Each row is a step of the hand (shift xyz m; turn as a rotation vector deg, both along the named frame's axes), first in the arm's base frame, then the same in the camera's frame.
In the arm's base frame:
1: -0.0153 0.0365 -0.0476 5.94 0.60 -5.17
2: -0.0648 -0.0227 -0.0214 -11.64 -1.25 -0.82
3: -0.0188 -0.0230 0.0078 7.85 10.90 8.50
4: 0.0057 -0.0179 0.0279 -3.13 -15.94 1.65
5: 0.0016 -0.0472 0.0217 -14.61 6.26 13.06
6: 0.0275 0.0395 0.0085 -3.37 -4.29 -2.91
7: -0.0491 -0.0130 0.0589 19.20 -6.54 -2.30
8: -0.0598 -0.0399 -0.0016 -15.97 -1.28 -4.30
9: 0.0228 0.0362 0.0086 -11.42 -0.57 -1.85
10: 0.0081 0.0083 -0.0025 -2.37 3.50 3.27
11: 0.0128 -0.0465 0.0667 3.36 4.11 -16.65
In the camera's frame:
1: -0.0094 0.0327 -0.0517 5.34 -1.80 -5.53
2: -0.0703 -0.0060 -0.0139 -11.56 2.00 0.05
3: -0.0235 -0.0155 0.0123 11.31 9.26 6.25
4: 0.0033 -0.0149 0.0300 -7.17 -14.03 4.28
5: -0.0092 -0.0424 0.0286 -11.00 11.82 12.74
6: 0.0379 0.0309 0.0007 -4.68 -3.51 -2.01
7: -0.0448 0.0094 0.0629 16.38 -11.96 -2.35
8: -0.0683 -0.0212 0.0080 -16.06 2.74 -3.13
9: 0.0325 0.0291 0.0016 -11.27 2.45 -1.09
10: 0.0098 0.0053 -0.0042 -1.00 4.43 2.82
11: 0.0061 -0.0389 0.0723 2.70 0.74 -17.25

